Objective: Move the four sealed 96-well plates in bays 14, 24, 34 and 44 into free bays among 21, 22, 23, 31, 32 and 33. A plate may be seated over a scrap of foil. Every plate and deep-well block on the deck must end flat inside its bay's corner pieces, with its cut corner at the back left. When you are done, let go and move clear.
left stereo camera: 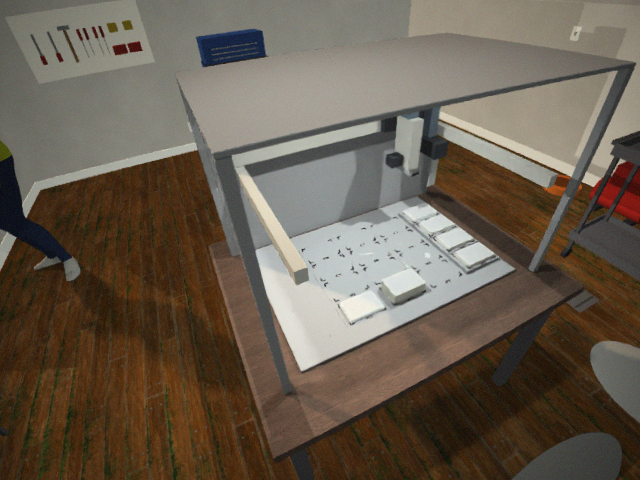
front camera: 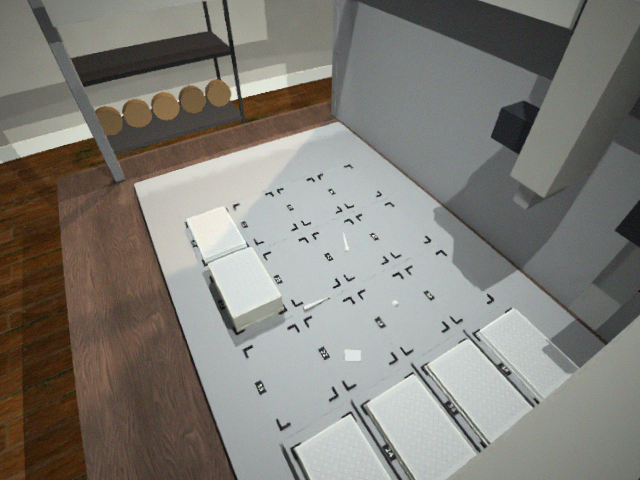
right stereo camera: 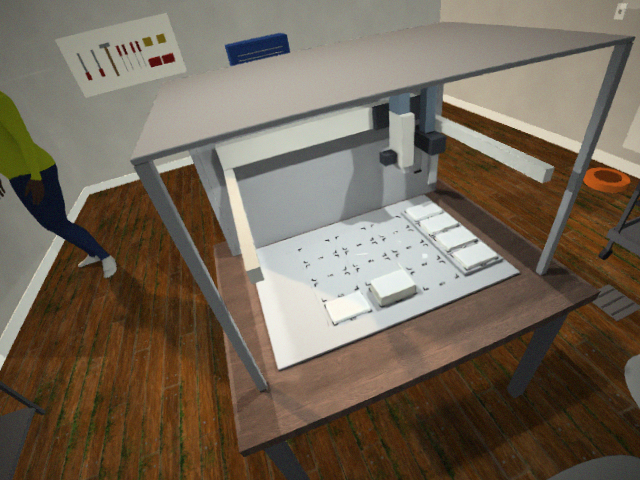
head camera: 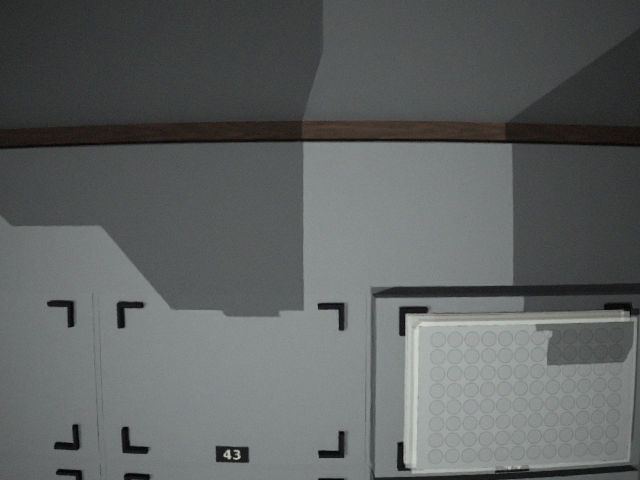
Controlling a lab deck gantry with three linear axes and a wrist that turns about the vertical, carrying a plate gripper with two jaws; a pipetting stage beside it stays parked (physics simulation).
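Places are measured from the robot's base along level axes (x up, y ahead, z left), in centimetres.
Where they show: gripper, between the fingertips: (left stereo camera: 422, 179) (front camera: 606, 298) (right stereo camera: 424, 177); robot's base, origin of its link: (left stereo camera: 351, 324) (front camera: 187, 223) (right stereo camera: 334, 324).
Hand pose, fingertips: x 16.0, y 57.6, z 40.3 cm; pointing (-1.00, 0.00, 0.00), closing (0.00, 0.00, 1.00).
Observation:
Things, the pixels of their top centre, and the offset from my fingertips. "spot": a spot on its surface instead.
- bay 44's plate, centre of its top: (head camera: 528, 396) (front camera: 529, 349) (right stereo camera: 423, 209) (left stereo camera: 420, 210) dx -13.1, dy -2.0, dz -3.9 cm
- bay 34's plate, centre of its top: (front camera: 479, 386) (right stereo camera: 438, 222) (left stereo camera: 436, 223) dx -13.1, dy -2.0, dz -14.6 cm
- bay 24's plate, centre of its top: (front camera: 420, 429) (right stereo camera: 455, 237) (left stereo camera: 454, 237) dx -13.1, dy -2.0, dz -25.3 cm
- bay 14's plate, centre of its top: (front camera: 350, 478) (right stereo camera: 474, 253) (left stereo camera: 474, 252) dx -13.1, dy -2.0, dz -36.0 cm
- square foil scrap, centre of its top: (front camera: 352, 355) (left stereo camera: 427, 255) dx -15.9, dy -15.9, dz -26.3 cm
- tall deep-well block, centre of its top: (front camera: 243, 279) (right stereo camera: 392, 282) (left stereo camera: 403, 281) dx -11.8, dy -34.8, dz -36.0 cm
- lower plate, centre of its top: (front camera: 214, 230) (right stereo camera: 347, 305) (left stereo camera: 361, 304) dx -14.6, dy -51.2, dz -36.0 cm
- tip, a spot on its surface: (front camera: 346, 242) spot: dx -15.5, dy -35.9, dz -14.5 cm
- small white ball, centre of its top: (front camera: 395, 302) dx -15.6, dy -20.1, dz -14.8 cm
Four sealed plates stand in the right column: bay 44's plate (front camera: 522, 346) (head camera: 522, 397) (left stereo camera: 419, 212), bay 34's plate (front camera: 478, 387) (left stereo camera: 436, 223), bay 24's plate (front camera: 419, 426) (left stereo camera: 454, 238) and bay 14's plate (front camera: 341, 449) (left stereo camera: 475, 254). In the head view, the plate in bay 44 shows its cut corner at the back left. A square foil scrap (front camera: 352, 354) (left stereo camera: 427, 255) lies in bay 23. No plate stands in bays 21, 22, 23, 31, 32 or 33. My gripper's jaws cannot be made out under the raised gantry parts by the back panel.
A tall deep-well block (front camera: 245, 286) (left stereo camera: 405, 284) stands in bay 12, and a lower plate (front camera: 215, 232) (left stereo camera: 361, 307) in bay 11. One tip (front camera: 346, 242) lies in bay 32, another tip (front camera: 315, 303) between bays 22 and 23. A small white ball (front camera: 394, 303) lies in bay 33.

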